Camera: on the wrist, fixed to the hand. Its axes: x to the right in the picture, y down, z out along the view.
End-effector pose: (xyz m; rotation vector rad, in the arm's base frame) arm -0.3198 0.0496 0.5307 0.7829 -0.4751 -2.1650
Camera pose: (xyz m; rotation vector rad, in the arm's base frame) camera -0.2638 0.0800 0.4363 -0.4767 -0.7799 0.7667
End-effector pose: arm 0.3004 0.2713 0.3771 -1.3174 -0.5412 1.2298
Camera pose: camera 0.4012 0.2208 0.3937 0.4326 -1.3039 -1.5392
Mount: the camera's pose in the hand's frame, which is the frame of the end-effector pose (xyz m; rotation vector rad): -0.0164 -0.0413 -0.1049 0.1208 -0.2090 3.1095
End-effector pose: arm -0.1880 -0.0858 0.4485 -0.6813 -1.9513 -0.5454
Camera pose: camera -0.1414 -0.1861 0.4760 -2.2461 0.6438 1.4843
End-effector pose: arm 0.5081 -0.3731 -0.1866 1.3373 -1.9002 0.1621
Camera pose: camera 0.6000 -0.3252 -0.1394 2.0966 1.6223 -1.1283
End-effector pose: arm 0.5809 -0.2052 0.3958 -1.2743 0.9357 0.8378
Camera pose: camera 0.6009 -0.3142 0.4220 -1.1872 -1.4029 -1.7171
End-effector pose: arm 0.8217 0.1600 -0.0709 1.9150 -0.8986 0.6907
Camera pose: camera 0.8339 0.2722 -0.0555 0.8292 2.0760 -1.0647
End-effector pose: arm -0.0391 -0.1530 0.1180 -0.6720 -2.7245 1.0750
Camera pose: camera -0.0095 -0.1225 0.2237 2.2133 -0.5582 -0.3078
